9 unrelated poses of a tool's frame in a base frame.
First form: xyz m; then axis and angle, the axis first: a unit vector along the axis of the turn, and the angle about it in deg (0 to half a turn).
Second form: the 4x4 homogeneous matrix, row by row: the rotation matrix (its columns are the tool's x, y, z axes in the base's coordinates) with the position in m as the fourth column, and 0 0 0 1 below. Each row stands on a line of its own. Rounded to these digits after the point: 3 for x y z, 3 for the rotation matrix.
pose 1, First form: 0.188 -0.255 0.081 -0.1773 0.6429 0.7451 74.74
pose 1, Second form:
0.286 -0.803 0.523 0.188
0.635 0.568 0.524 -0.255
-0.718 0.182 0.672 0.081
0 0 0 1

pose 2, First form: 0.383 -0.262 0.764 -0.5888 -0.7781 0.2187 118.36
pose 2, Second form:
0.036 0.483 -0.875 0.383
0.868 0.418 0.267 -0.262
0.495 -0.769 -0.404 0.764
0 0 0 1

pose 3, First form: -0.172 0.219 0.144 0.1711 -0.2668 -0.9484 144.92
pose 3, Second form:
-0.765 0.462 -0.448 -0.172
-0.628 -0.689 0.362 0.219
-0.142 0.558 0.817 0.144
0 0 0 1

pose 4, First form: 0.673 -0.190 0.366 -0.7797 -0.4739 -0.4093 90.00
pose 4, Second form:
0.608 0.779 -0.155 0.673
-0.040 0.225 0.974 -0.190
0.793 -0.586 0.168 0.366
0 0 0 1

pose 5, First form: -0.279 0.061 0.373 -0.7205 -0.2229 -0.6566 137.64
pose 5, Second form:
0.164 0.722 0.673 -0.279
-0.163 -0.653 0.740 0.061
0.973 -0.231 0.011 0.373
0 0 0 1

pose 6, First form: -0.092 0.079 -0.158 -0.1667 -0.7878 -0.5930 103.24
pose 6, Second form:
-0.195 0.739 -0.645 -0.092
-0.416 0.534 0.736 0.079
0.888 0.412 0.203 -0.158
0 0 0 1

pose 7, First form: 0.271 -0.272 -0.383 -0.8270 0.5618 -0.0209 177.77
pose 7, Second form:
0.368 -0.928 0.056 0.271
-0.930 -0.368 0.009 -0.272
0.013 -0.056 -0.998 -0.383
0 0 0 1

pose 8, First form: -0.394 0.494 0.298 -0.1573 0.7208 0.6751 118.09
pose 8, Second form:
-0.434 -0.762 0.480 -0.394
0.429 0.293 0.854 0.494
-0.792 0.577 0.199 0.298
0 0 0 1

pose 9, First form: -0.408 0.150 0.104 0.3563 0.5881 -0.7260 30.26
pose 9, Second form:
0.881 0.394 0.261 -0.408
-0.337 0.911 -0.238 0.150
-0.332 0.121 0.936 0.104
0 0 0 1

